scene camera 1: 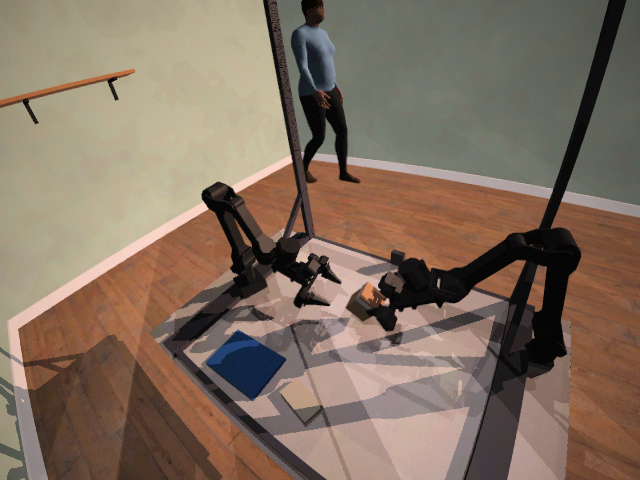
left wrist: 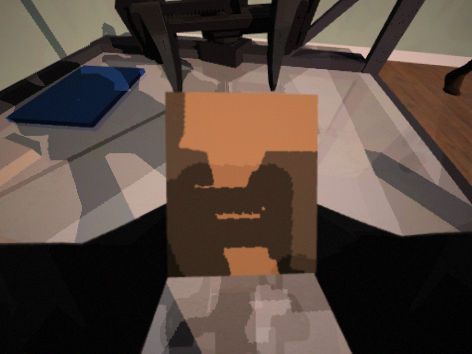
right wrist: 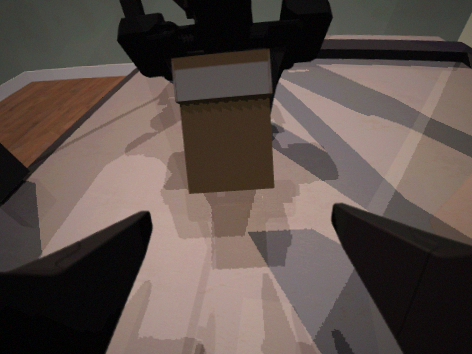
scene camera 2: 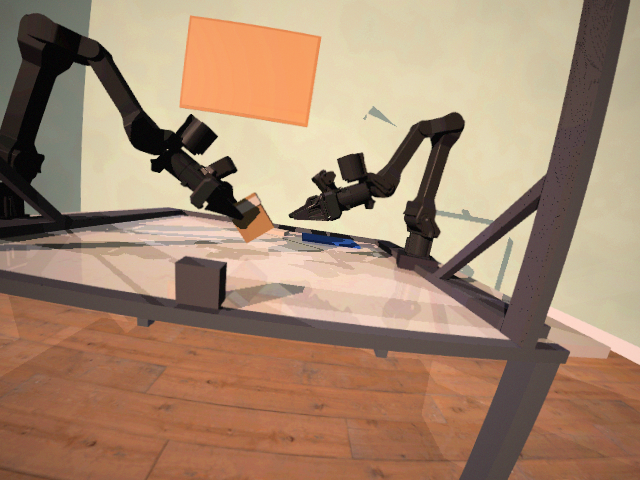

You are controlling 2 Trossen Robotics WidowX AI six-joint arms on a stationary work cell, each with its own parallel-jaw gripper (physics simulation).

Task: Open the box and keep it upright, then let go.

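Frame: origin at the left arm's base, x ahead, y left, z up, level; metres.
Seen in the pictures: left gripper, fingertip midpoint: (scene camera 1: 370,304) (left wrist: 238,201) (right wrist: 229,119) (scene camera 2: 244,217); right gripper, fingertip midpoint: (scene camera 1: 335,293) (left wrist: 225,91) (right wrist: 242,216) (scene camera 2: 290,216); left arm's base, origin of the base link: (scene camera 1: 540,354) (scene camera 2: 0,216); right arm's base, origin of the base link: (scene camera 1: 248,278) (left wrist: 226,41) (scene camera 2: 416,255).
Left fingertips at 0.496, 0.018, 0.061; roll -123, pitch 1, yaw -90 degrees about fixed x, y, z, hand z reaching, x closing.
Note:
Offsets run from my left fingertips to a thing's top centre, as dx, dy, dz.
A small brown-orange box (scene camera 1: 369,293) (scene camera 2: 260,223) (left wrist: 240,130) (right wrist: 227,145) is held tilted, its top facing the left wrist camera. In the right wrist view a pale grey band runs across it near the top, above the brown body; no opening shows. It appears raised off the table. My left gripper (scene camera 1: 383,311) (scene camera 2: 248,212) (left wrist: 238,201) (right wrist: 229,119) is shut on the box, one finger on each side. My right gripper (scene camera 1: 333,293) (scene camera 2: 292,215) (left wrist: 225,91) (right wrist: 242,216) is open and empty, facing the box from a short distance away.
A blue square panel @(+0.297, +0.285, -0.073) (scene camera 1: 253,366) (scene camera 2: 330,240) (left wrist: 80,100) and a beige tile @(+0.080, +0.315, -0.066) (scene camera 1: 299,397) lie on the table. A dark block @(-0.014, -0.294, -0.023) (scene camera 1: 397,256) (scene camera 2: 196,284) stands at the table's edge. Dark frame posts (scene camera 2: 576,129) rise at the corners. A person (scene camera 1: 320,56) stands beyond the table.

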